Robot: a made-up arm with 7 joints. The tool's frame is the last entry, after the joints. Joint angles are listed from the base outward.
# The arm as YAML. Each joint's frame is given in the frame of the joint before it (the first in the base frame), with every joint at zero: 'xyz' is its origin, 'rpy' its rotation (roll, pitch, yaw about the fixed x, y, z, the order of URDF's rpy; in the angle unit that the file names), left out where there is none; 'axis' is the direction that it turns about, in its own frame. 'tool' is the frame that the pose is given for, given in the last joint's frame.
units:
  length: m
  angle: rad
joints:
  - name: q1
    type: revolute
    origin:
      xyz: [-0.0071, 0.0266, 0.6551]
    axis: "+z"
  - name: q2
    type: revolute
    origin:
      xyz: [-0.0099, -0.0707, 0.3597]
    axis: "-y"
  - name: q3
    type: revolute
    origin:
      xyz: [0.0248, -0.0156, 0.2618]
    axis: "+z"
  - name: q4
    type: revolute
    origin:
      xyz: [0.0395, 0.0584, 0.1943]
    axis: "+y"
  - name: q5
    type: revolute
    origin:
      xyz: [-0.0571, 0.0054, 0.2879]
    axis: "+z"
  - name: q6
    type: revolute
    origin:
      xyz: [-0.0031, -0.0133, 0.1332]
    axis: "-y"
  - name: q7
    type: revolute
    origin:
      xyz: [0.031, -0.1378, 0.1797]
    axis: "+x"
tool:
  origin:
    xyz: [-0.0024, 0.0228, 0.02]
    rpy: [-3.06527, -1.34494, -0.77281]
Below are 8 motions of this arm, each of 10 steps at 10 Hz.
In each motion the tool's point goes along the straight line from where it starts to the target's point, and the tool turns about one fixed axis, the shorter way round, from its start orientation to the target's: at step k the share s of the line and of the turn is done. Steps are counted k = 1, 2, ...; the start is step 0. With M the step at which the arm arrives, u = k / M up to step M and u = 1 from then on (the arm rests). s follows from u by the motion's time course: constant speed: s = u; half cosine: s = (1 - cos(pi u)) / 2; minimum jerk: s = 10 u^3 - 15 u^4 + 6 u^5.
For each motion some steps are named. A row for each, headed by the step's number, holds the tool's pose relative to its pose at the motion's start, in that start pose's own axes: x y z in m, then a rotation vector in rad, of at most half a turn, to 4 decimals.
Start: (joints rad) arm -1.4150 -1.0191 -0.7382 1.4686 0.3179 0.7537 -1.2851
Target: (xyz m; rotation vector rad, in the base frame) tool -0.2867 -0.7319 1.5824 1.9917 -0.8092 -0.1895
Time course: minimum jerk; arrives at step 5
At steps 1, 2, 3, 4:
1: -0.0129 0.0211 -0.0247 -0.0037 0.0379 0.0185
2: -0.0706 0.1155 -0.1355 -0.0201 0.2078 0.1011
3: -0.1517 0.2483 -0.2913 -0.0432 0.4468 0.2174
4: -0.2094 0.3426 -0.4020 -0.0596 0.6167 0.3001

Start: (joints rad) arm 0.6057 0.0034 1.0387 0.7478 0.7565 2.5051 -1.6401
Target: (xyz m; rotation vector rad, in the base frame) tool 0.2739 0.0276 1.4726 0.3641 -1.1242 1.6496
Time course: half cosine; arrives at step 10
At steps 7, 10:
7: -0.0949 0.2377 0.0602 -0.6828 0.8158 -0.7134
10: -0.1195 0.2994 0.0758 -0.8600 1.0275 -0.8986

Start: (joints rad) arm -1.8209 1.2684 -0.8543 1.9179 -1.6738 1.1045 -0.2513
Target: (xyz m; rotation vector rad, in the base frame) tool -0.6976 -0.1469 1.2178 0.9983 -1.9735 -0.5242
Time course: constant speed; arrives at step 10
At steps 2, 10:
2: -0.0117 -0.1552 -0.0381 0.2321 -0.0598 -0.0763
10: -0.0583 -0.7759 -0.1907 1.1605 -0.2989 -0.3814

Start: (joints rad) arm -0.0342 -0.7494 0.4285 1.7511 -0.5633 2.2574 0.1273
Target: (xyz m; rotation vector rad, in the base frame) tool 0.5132 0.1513 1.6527 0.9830 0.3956 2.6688
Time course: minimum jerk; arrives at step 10
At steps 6, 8, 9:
6: 0.2037 -0.0049 -0.2252 -0.0601 0.8290 -0.2418
8: 0.2812 -0.0067 -0.3108 -0.0829 1.1442 -0.3338
9: 0.2959 -0.0071 -0.3271 -0.0873 1.2042 -0.3513

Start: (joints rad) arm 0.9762 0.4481 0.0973 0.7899 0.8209 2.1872 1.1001
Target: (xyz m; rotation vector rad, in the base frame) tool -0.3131 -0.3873 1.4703 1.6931 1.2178 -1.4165
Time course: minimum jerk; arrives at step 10
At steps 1, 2, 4, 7, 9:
1: -0.0033 -0.0003 -0.0038 0.0173 0.0132 -0.0085
2: -0.0224 -0.0023 -0.0259 0.1173 0.0890 -0.0578
4: -0.1230 -0.0124 -0.1421 0.6431 0.4878 -0.3168
7: -0.3243 -0.0327 -0.3748 1.6955 1.2862 -0.8351
9: -0.3842 -0.0387 -0.4440 2.0085 1.5237 -0.9893

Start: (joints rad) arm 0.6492 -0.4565 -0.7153 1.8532 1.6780 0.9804 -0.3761
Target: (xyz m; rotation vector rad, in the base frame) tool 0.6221 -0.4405 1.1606 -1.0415 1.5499 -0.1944
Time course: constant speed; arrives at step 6
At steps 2, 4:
2: 0.0825 0.0626 -0.0607 0.3574 -0.0847 0.2878
4: 0.1651 0.1251 -0.1214 0.7148 -0.1693 0.5755

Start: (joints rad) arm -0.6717 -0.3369 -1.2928 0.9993 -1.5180 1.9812 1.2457
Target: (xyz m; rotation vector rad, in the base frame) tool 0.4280 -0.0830 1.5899 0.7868 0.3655 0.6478
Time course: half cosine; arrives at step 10
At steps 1, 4, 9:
1: 0.0013 0.0040 -0.0105 0.0102 0.0247 -0.0093
4: 0.0186 0.0565 -0.1487 0.1441 0.3482 -0.1312
9: 0.0525 0.1594 -0.4200 0.4069 0.9831 -0.3704

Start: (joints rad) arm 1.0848 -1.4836 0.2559 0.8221 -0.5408 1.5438 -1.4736
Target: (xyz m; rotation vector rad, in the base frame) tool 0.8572 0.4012 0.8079 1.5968 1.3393 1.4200
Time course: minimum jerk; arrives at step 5
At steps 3, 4, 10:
3: -0.3806 -0.0910 -0.1867 0.0435 -0.6917 0.3545
4: -0.5253 -0.1256 -0.2576 0.0601 -0.9547 0.4892
10: -0.5576 -0.1333 -0.2735 0.0637 -1.0134 0.5193

